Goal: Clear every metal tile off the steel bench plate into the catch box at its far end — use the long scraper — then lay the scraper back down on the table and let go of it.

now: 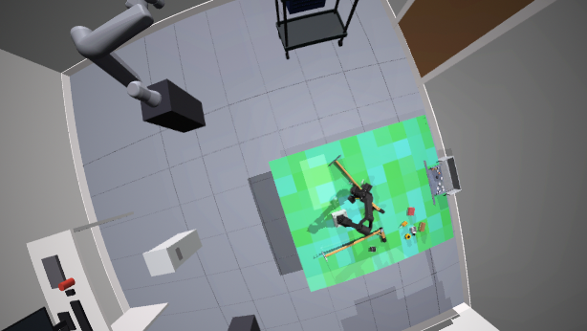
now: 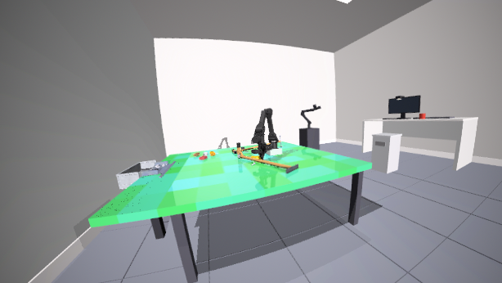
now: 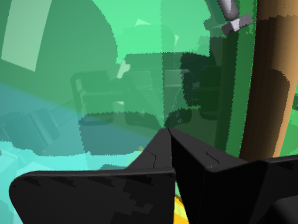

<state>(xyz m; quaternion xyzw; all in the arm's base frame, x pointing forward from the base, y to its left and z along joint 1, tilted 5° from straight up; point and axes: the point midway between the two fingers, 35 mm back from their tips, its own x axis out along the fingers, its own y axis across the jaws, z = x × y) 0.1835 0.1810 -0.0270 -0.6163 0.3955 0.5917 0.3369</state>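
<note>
The long scraper lies 3 cm ahead of my gripper tip, 5 cm to the left of it and 5 cm above it. Also, from my gripper tip: red block 51 cm ahead, 33 cm to the right; red-handled tool 12 cm ahead, 22 cm to the right, 1 cm below; yellow piece 4 cm ahead, 5 cm to the right, 2 cm above.
</note>
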